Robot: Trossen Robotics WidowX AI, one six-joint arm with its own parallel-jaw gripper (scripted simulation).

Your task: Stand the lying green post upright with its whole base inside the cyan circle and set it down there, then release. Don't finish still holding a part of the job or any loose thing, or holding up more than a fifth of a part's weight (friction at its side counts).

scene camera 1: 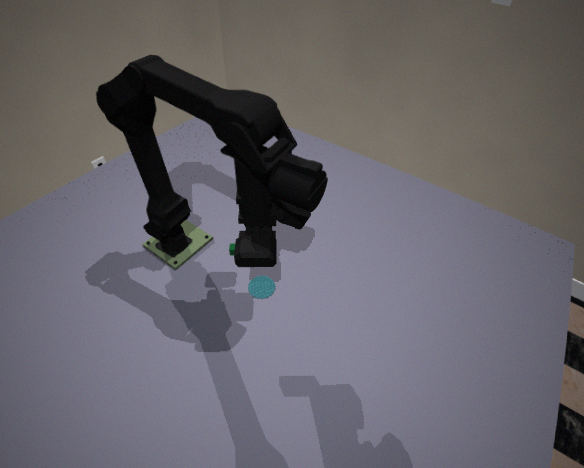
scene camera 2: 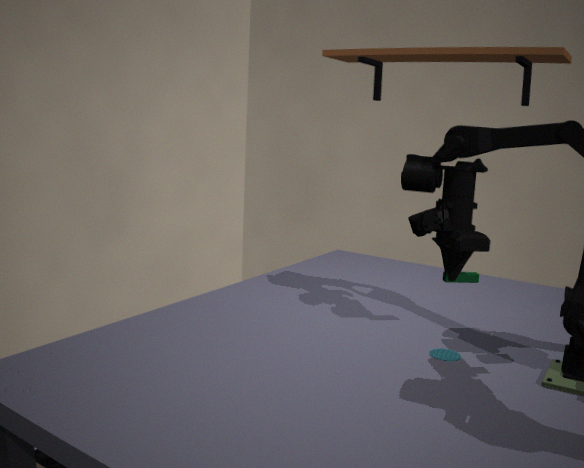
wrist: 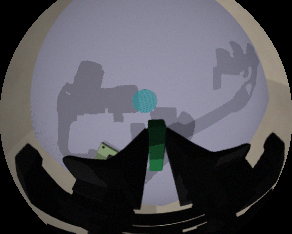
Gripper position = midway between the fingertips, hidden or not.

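Observation:
The gripper [scene camera 2: 450,279] is visible, likewise the gripper [scene camera 1: 259,250] and, in the wrist view, the gripper [wrist: 156,131]. A green post [wrist: 157,128] is present as well.

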